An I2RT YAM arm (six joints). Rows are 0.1 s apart.
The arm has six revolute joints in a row. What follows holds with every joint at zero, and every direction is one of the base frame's.
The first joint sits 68 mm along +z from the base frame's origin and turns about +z.
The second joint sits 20 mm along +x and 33.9 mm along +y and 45.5 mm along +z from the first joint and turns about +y.
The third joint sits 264 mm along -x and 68.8 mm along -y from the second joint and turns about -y.
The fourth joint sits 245 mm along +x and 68.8 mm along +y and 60 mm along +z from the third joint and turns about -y.
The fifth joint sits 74 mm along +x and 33.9 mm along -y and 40.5 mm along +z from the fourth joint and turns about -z.
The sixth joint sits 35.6 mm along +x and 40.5 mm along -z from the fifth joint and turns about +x.
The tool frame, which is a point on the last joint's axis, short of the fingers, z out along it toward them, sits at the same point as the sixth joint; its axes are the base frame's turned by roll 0, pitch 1.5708 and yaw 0 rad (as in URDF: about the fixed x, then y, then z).
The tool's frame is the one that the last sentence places.
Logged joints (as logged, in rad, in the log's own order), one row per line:
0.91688, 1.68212, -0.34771, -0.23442, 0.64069, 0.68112
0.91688, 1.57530, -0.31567, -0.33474, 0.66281, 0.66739
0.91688, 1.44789, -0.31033, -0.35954, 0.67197, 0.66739
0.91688, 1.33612, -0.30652, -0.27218, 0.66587, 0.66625
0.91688, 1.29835, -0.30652, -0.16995, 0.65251, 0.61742
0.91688, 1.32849, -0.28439, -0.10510, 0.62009, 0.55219
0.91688, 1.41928, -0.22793, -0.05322, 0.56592, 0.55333
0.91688, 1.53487, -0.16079, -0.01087, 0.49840, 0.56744
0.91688, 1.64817, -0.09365, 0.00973, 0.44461, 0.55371
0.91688, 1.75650, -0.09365, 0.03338, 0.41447, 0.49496
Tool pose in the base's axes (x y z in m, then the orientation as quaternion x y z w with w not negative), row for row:
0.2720, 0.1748, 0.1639, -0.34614, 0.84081, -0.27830, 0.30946
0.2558, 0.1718, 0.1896, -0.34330, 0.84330, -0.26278, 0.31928
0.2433, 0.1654, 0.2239, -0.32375, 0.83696, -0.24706, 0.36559
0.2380, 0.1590, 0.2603, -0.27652, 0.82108, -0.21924, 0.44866
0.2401, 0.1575, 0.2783, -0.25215, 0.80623, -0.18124, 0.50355
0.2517, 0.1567, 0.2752, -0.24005, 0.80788, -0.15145, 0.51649
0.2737, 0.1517, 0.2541, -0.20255, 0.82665, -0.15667, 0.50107
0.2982, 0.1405, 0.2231, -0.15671, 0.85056, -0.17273, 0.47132
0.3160, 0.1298, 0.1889, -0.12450, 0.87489, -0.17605, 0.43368
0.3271, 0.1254, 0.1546, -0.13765, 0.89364, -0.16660, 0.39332
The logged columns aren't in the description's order. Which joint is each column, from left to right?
Columns, left to right: joint 3, joint 2, joint 6, joint 4, joint 1, joint 5.
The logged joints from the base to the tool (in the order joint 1, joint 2, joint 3, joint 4, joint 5, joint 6), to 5 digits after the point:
0.64069, 1.68212, 0.91688, -0.23442, 0.68112, -0.34771
0.66281, 1.57530, 0.91688, -0.33474, 0.66739, -0.31567
0.67197, 1.44789, 0.91688, -0.35954, 0.66739, -0.31033
0.66587, 1.33612, 0.91688, -0.27218, 0.66625, -0.30652
0.65251, 1.29835, 0.91688, -0.16995, 0.61742, -0.30652
0.62009, 1.32849, 0.91688, -0.10510, 0.55219, -0.28439
0.56592, 1.41928, 0.91688, -0.05322, 0.55333, -0.22793
0.49840, 1.53487, 0.91688, -0.01087, 0.56744, -0.16079
0.44461, 1.64817, 0.91688, 0.00973, 0.55371, -0.09365
0.41447, 1.75650, 0.91688, 0.03338, 0.49496, -0.09365

